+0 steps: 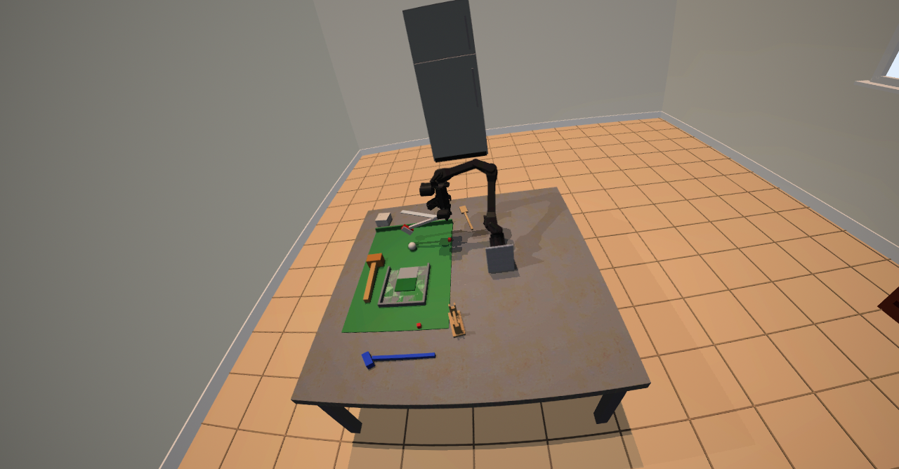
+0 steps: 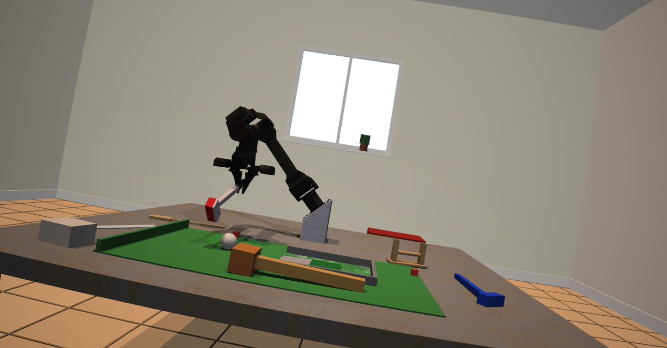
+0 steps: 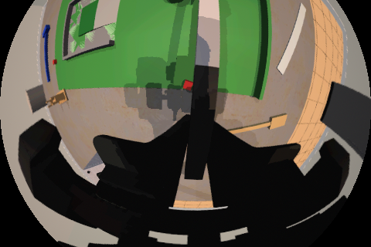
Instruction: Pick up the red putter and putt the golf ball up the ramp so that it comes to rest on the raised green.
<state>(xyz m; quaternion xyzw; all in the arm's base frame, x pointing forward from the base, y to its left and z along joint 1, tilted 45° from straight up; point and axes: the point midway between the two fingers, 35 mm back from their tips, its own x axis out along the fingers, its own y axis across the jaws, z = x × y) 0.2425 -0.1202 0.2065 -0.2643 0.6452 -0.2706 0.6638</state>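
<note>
Now: the red putter 12 cm ahead of my gripper tip. Round my gripper tip: white golf ball: 21 cm ahead, 5 cm to the left, 11 cm below; then wooden stand: 3 cm behind, 55 cm to the left, 10 cm below; then white bar: 21 cm ahead, 29 cm to the right, 14 cm below.
</note>
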